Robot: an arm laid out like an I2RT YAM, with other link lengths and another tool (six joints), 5 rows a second.
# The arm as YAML. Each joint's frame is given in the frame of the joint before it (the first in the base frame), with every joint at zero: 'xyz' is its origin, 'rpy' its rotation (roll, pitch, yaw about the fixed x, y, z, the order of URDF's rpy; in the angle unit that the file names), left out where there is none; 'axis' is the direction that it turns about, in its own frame. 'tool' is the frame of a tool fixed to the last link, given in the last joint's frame.
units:
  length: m
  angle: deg
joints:
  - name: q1
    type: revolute
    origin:
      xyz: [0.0, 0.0, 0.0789]
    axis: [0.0, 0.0, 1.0]
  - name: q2
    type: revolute
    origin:
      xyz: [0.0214, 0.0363, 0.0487]
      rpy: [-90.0, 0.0, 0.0]
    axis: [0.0, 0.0, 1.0]
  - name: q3
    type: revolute
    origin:
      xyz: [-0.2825, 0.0, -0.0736]
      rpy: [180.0, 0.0, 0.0]
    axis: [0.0, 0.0, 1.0]
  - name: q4
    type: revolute
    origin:
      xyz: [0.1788, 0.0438, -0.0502]
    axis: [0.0, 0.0, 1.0]
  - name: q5
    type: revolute
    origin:
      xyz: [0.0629, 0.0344, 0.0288]
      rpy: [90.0, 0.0, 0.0]
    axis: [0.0, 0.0, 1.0]
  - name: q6
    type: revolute
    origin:
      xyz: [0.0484, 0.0, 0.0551]
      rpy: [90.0, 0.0, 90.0]
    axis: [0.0, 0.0, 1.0]
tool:
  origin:
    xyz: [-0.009, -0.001, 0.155]
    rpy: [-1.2, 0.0, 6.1]
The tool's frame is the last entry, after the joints.
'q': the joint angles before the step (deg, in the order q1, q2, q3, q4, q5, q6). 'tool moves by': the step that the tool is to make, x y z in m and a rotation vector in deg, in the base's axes. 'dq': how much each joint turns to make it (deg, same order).
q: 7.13, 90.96, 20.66, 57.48, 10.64, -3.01
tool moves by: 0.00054, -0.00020, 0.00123, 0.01, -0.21, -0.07
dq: 0.00, -0.04, 0.13, 0.05, 0.07, 0.00
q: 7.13, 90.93, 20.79, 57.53, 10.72, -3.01
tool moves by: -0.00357, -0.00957, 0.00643, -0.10, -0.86, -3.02
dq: 0.46, -1.63, -0.14, -0.76, 3.44, 0.55
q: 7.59, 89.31, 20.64, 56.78, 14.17, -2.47
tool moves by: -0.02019, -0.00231, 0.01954, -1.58, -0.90, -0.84
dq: 1.56, -8.94, 0.28, -8.23, 2.69, -1.23
